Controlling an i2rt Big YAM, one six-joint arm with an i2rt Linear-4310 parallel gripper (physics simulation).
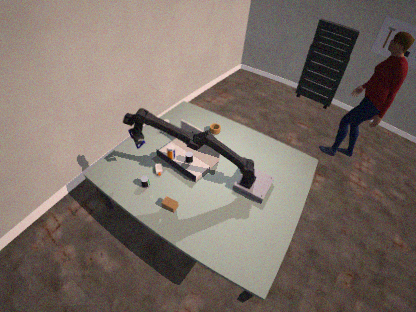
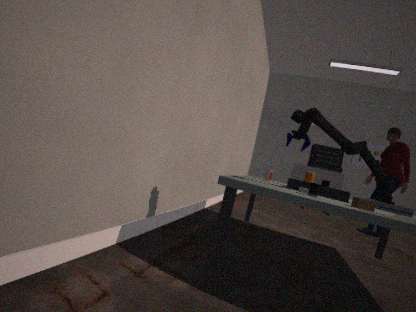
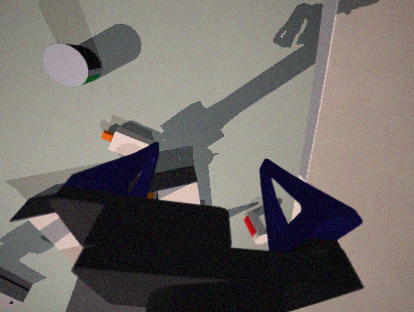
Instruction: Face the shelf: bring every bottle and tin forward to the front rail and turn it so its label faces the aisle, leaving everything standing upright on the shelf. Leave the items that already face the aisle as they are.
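Frame: origin at the arm's base, x ahead, y left, z up, level; metres.
Where they show: gripper, fingertip midpoint: (image 1: 135, 143) (image 2: 293, 148) (image 3: 212, 156); arm's base, link origin: (image 1: 247, 181) (image 2: 384, 202).
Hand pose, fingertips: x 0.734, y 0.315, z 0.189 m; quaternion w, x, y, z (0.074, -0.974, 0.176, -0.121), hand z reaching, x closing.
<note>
Each offset is from my fingertips to the top centre of the thing.
The low shelf (image 1: 182, 168) (image 2: 327, 193) (image 3: 175, 176) stands on the table. An orange bottle @[dx -0.153, dy -0.193, dz -0.096 m] (image 1: 171, 153) (image 2: 309, 177) with white and blue parts stands on it near the front rail. A dark tin @[dx -0.282, dy -0.245, dz -0.135 m] (image 1: 189, 158) (image 2: 325, 183) stands beside it. Another dark tin @[dx -0.151, dy +0.099, dz -0.173 m] (image 1: 145, 181) (image 3: 66, 65) with a pale top and green patch stands on the table before the shelf. A white item with an orange end @[dx -0.142, dy -0.058, dz -0.215 m] (image 1: 158, 170) (image 3: 127, 144) lies nearby. A red and white bottle @[dx +0.129, dy -0.468, dz -0.147 m] (image 2: 270, 175) (image 3: 256, 230) is off the shelf, near the wall. My gripper (image 1: 137, 142) (image 2: 295, 147) (image 3: 212, 156) is open, empty, high above the table. Label directions are unclear.
An orange-brown block @[dx -0.398, dy +0.134, dz -0.193 m] (image 1: 170, 204) (image 2: 363, 203) lies on the table front. An orange ring @[dx -0.230, dy -0.717, dz -0.193 m] (image 1: 215, 132) lies behind the shelf. The wall (image 1: 110, 55) borders the table's left side. A person (image 1: 388, 82) (image 2: 394, 162) stands beyond the table near a dark cabinet (image 1: 327, 62).
</note>
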